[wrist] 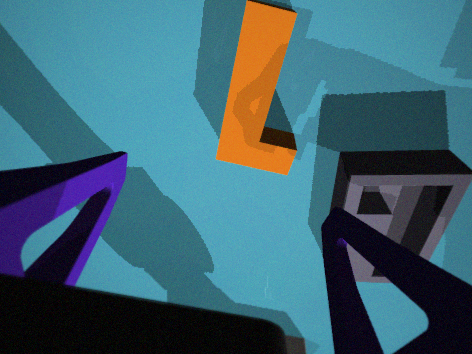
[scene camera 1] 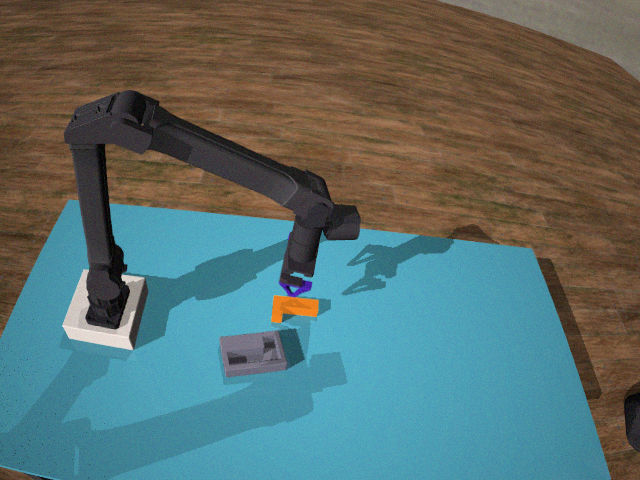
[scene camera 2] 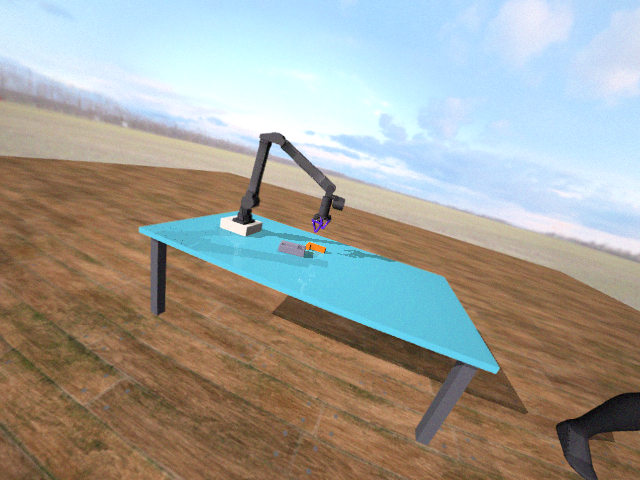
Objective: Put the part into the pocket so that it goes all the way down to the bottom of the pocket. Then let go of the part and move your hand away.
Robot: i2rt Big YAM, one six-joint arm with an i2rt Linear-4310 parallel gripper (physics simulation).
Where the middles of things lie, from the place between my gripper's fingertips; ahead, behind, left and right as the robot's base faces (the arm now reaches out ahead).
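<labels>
There's a grey pocket block [scene camera 1: 255, 353] that sits 80 mm behind my hand, 150 mm to the right of it and 100 mm below it. And the orange L-shaped part [scene camera 1: 289, 305], that's 100 mm below my hand, 10 mm ahead of it and 10 mm to the right of it.
</labels>
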